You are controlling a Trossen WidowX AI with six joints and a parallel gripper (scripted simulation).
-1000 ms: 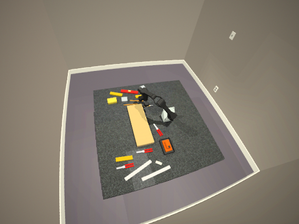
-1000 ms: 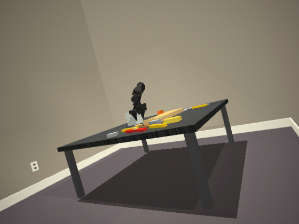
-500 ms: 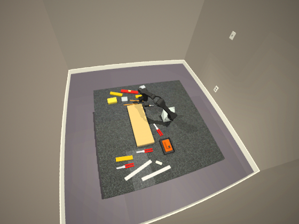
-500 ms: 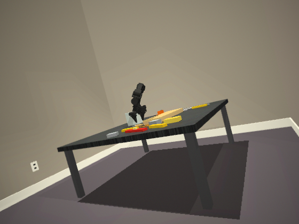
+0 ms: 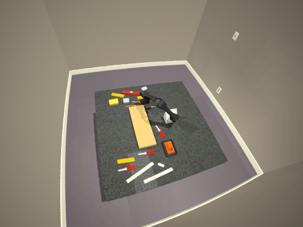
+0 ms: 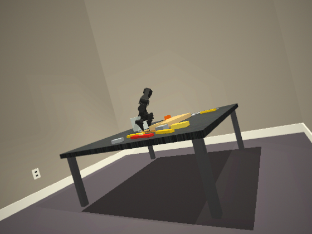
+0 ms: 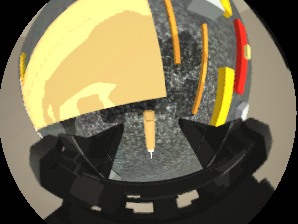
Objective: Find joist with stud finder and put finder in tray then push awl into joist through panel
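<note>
Now: the awl 60 mm behind my gripper tip, 10 mm to the left of it and 10 mm below it. From my gripper tip the other things lie so: dark tray (570 mm to the left, 80 mm behind); then grey block (230 mm ahead, 140 mm to the right); then red level (280 mm to the right, 140 mm ahead).
</note>
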